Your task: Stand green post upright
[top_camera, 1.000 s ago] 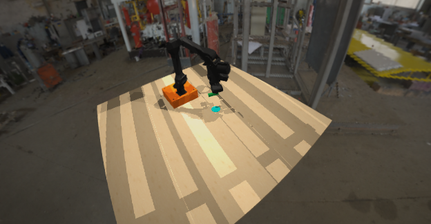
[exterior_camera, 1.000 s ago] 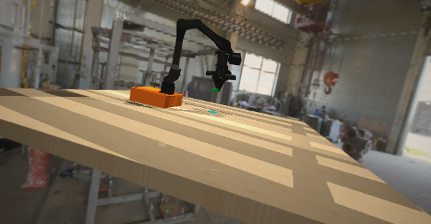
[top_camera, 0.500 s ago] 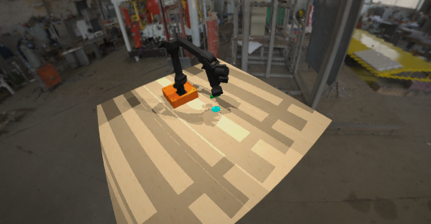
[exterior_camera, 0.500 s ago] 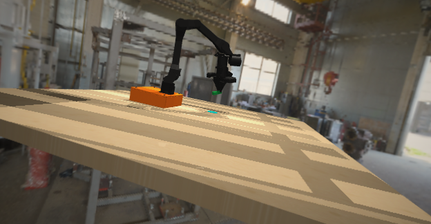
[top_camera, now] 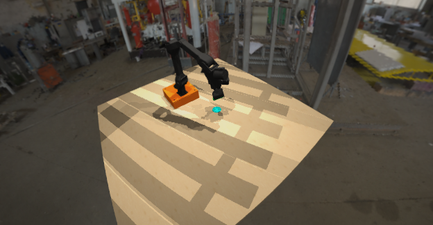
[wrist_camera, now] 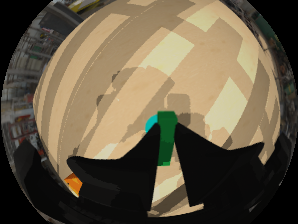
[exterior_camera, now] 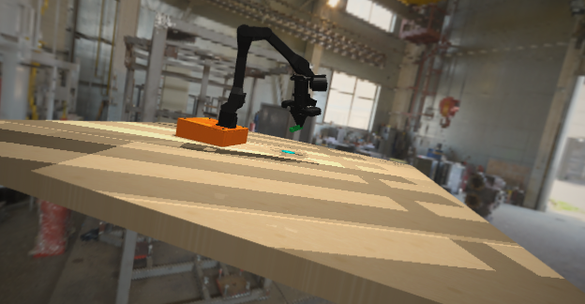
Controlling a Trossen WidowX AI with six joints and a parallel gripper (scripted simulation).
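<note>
My gripper tip is 120 mm above the cyan circle, 30 mm past it and 20 mm to the left of it. Also, from my gripper tip: post: 20 mm to the right, 10 mm below, 10 mm behind.
</note>
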